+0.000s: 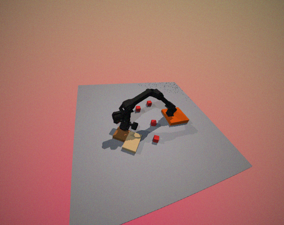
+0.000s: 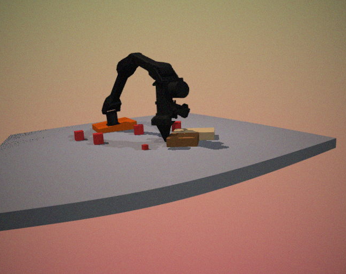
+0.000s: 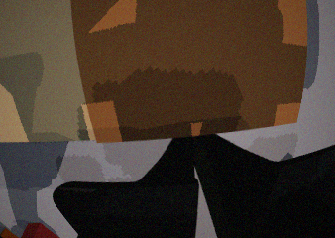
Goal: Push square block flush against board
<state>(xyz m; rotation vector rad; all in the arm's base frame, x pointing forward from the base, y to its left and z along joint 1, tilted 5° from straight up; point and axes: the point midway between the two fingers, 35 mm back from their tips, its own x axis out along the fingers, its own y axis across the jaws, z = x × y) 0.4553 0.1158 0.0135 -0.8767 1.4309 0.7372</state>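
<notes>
Right now my gripper tip is 5 cm to the right of the square block, 4 cm short of it and 1 cm below it. From my gripper tip the other things lie so: board (13 cm to the left, 4 cm behind, 1 cm above); tiny red cube (9 cm to the right, 5 cm ahead).
</notes>
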